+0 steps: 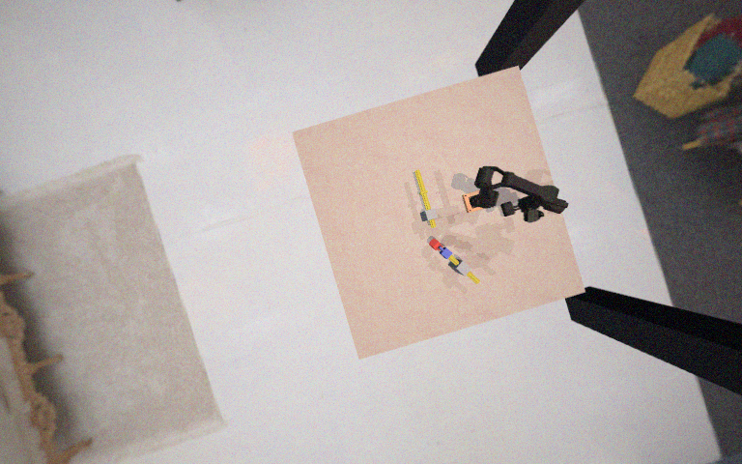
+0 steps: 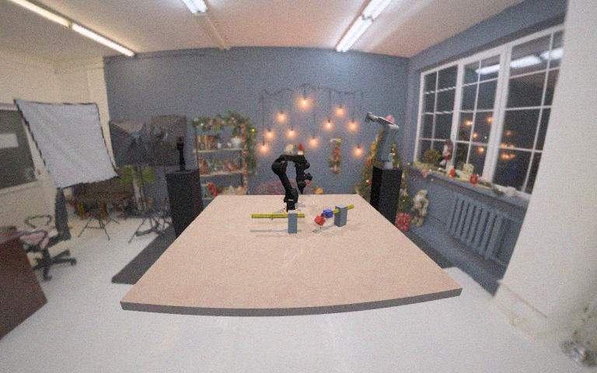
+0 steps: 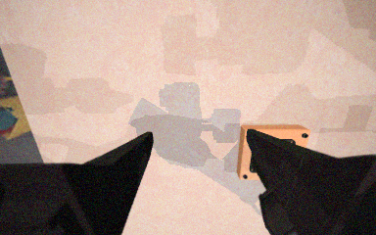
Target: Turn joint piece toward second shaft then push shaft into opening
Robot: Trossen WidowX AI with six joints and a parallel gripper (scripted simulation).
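My gripper tip is now 41 cm short of the red joint piece, 7 cm to the right of it and 4 cm above it.
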